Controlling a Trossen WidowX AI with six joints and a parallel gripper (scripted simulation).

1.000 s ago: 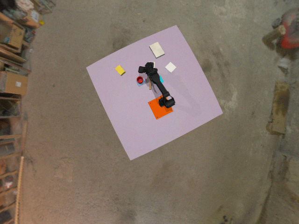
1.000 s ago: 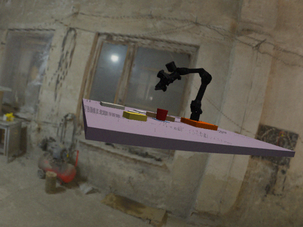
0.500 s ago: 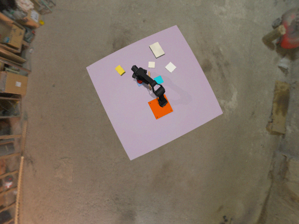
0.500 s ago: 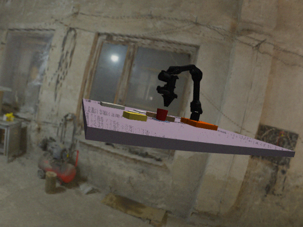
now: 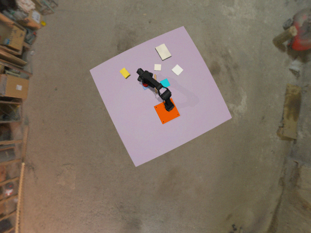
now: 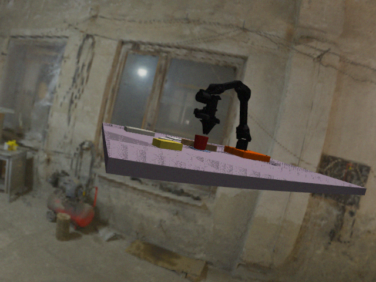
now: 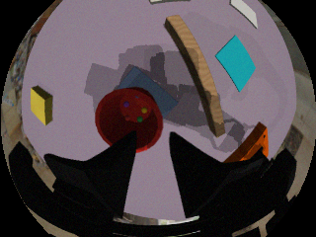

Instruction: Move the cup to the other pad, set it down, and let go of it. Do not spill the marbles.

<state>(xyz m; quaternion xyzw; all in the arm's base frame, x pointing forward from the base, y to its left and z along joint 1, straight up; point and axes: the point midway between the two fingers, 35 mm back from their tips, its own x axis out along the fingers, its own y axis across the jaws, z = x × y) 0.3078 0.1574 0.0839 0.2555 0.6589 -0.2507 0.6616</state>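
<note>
My gripper tip is now 20 mm short of the cup, 20 mm to the right of it and 50 mm above it. From my gripper tip the other things lie so: wooden bar 90 mm to the right, 80 mm below; blue pad 20 mm ahead, 20 mm to the left, 90 mm below; cyan pad 30 mm behind, 200 mm to the right, 90 mm below.
</note>
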